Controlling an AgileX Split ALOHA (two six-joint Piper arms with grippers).
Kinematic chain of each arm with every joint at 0, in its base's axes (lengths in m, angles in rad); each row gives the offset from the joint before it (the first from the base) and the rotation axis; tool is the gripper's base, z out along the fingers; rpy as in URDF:
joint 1: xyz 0 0 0.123 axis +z
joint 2: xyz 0 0 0 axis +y
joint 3: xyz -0.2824 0 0.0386 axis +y
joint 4: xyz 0.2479 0 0.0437 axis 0.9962 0 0.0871
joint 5: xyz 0 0 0 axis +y
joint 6: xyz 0.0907 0 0.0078 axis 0.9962 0 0.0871
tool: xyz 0 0 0 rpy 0 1.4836 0
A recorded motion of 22 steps. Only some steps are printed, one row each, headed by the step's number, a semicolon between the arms.
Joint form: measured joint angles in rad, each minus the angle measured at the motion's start. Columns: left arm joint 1, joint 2, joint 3, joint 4, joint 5, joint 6; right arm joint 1, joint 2, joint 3, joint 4, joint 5, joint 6.
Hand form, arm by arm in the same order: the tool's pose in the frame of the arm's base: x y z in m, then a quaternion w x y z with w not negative. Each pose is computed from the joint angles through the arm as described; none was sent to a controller.
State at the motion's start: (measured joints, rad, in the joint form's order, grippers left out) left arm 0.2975 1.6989 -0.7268 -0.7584 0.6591 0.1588; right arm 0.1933 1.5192 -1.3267 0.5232 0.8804 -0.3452
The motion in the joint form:
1: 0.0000 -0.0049 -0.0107 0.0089 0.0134 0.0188; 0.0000 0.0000 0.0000 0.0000 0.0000 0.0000
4: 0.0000 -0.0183 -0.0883 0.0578 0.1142 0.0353; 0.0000 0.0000 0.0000 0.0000 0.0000 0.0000
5: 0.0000 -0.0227 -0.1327 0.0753 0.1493 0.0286; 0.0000 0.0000 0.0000 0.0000 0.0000 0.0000
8: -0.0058 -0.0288 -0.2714 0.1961 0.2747 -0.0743; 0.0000 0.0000 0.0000 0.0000 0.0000 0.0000
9: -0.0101 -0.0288 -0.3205 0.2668 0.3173 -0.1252; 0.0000 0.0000 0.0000 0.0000 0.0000 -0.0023
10: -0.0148 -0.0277 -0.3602 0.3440 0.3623 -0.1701; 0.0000 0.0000 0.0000 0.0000 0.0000 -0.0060
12: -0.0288 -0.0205 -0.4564 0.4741 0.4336 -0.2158; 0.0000 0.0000 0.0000 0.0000 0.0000 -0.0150
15: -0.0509 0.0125 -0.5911 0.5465 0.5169 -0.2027; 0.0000 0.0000 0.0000 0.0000 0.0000 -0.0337
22: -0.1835 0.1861 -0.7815 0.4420 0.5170 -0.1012; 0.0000 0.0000 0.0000 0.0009 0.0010 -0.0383
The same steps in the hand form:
1: 0.2654 0.0409 0.1399 0.06774 -0.33824 0.91187 -0.22246; 0.3140 0.0972 0.3359 0.29587 -0.14945 0.91826 0.21660
4: 0.2754 0.0415 0.1587 0.06764 -0.29148 0.92540 -0.23259; 0.3140 0.0972 0.3359 0.29587 -0.14945 0.91826 0.21660
5: 0.2822 0.0430 0.1690 0.07410 -0.27881 0.92817 -0.23509; 0.3140 0.0972 0.3359 0.29587 -0.14945 0.91826 0.21660
8: 0.2971 0.0484 0.1986 0.06717 -0.25761 0.93880 -0.21858; 0.3140 0.0972 0.3359 0.29587 -0.14945 0.91826 0.21660
9: 0.3007 0.0517 0.2079 0.06099 -0.25194 0.94524 -0.19832; 0.3140 0.0972 0.3359 0.29612 -0.15051 0.91809 0.21626
10: 0.3020 0.0551 0.2147 0.04951 -0.24497 0.95267 -0.17310; 0.3140 0.0972 0.3359 0.29652 -0.15221 0.91781 0.21571
12: 0.3098 0.0618 0.2324 0.04801 -0.22033 0.96637 -0.12361; 0.3140 0.0972 0.3359 0.29748 -0.15633 0.91712 0.21438
15: 0.3263 0.0639 0.2536 0.05381 -0.17972 0.97770 -0.09436; 0.3140 0.0972 0.3359 0.29948 -0.16490 0.91562 0.21158
22: 0.3817 0.0174 0.2425 0.06444 -0.08063 0.98426 -0.14342; 0.3139 0.0973 0.3359 0.29951 -0.16697 0.91528 0.21139

